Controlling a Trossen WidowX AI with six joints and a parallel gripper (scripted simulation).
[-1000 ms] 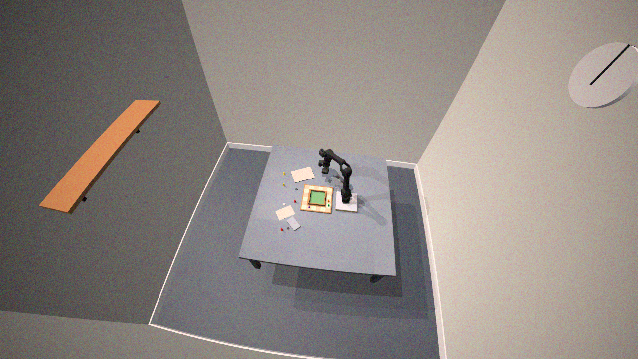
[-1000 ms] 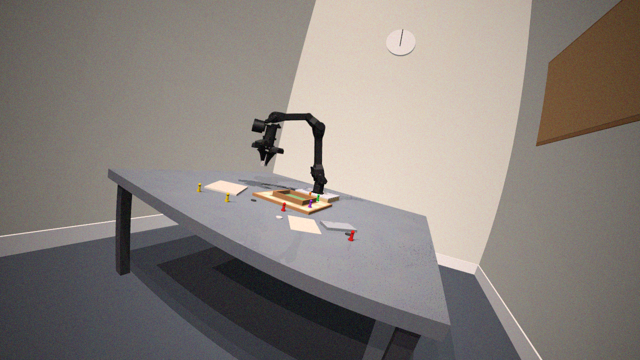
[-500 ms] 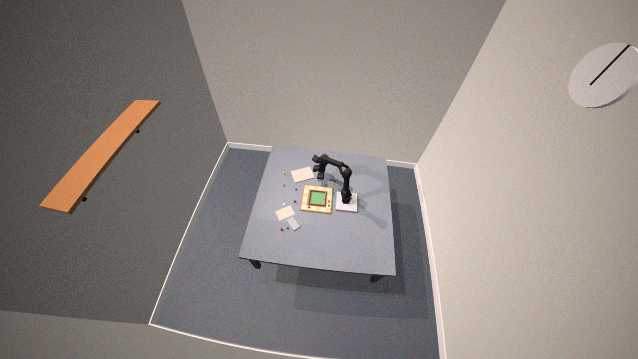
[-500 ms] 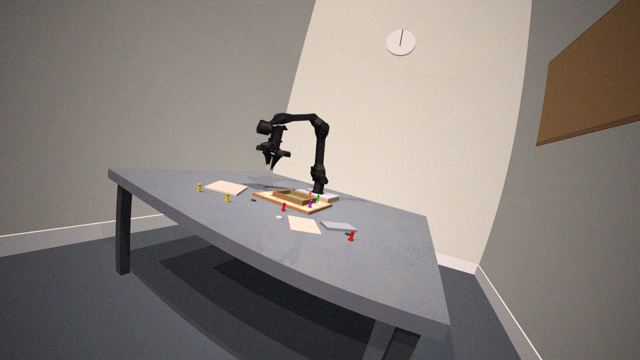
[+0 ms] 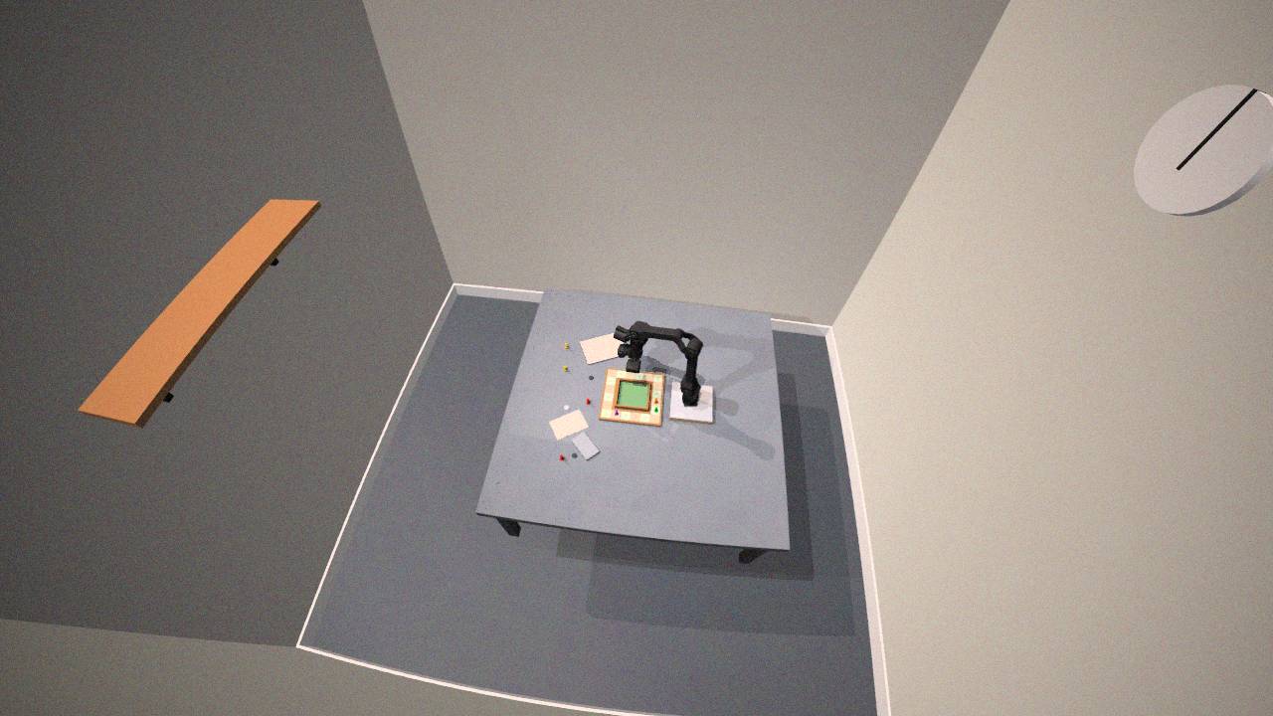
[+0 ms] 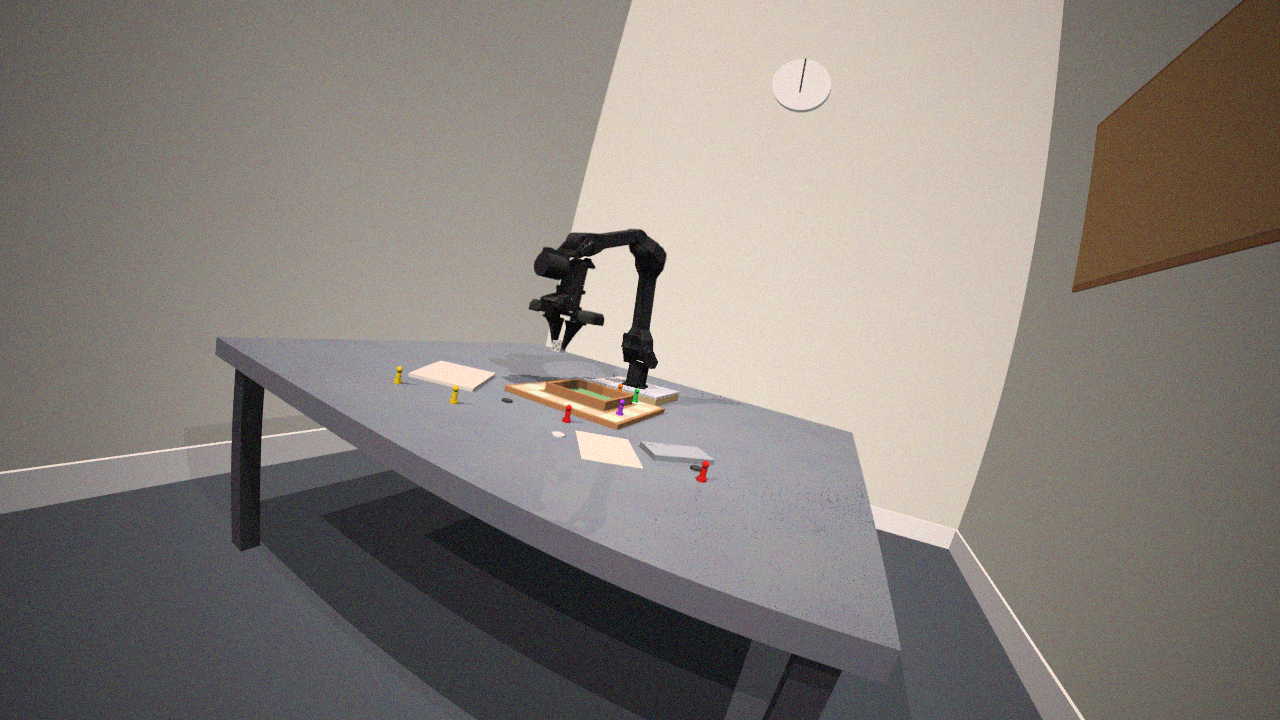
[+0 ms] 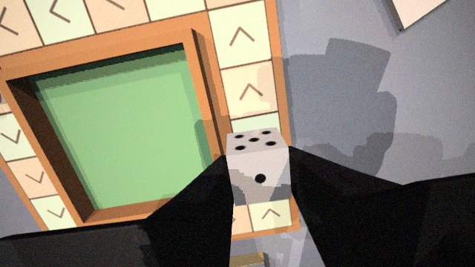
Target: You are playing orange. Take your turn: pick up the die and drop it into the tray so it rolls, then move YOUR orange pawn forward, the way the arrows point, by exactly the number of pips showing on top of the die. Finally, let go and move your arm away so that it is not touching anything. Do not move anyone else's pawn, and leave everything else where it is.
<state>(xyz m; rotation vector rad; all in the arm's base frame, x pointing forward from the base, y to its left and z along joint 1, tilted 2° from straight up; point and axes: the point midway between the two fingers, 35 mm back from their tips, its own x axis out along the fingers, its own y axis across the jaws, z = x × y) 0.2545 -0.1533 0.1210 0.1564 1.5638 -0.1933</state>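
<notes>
My gripper tip is 15 cm to the right of the orange pawn, 9 cm past it and 8 cm above it. Also, from my gripper tip: green tray 11 cm to the left, 10 cm below, 1 cm ahead; white die right at my gripper tip; green pawn 20 cm to the left, 9 cm behind, 8 cm below.
</notes>
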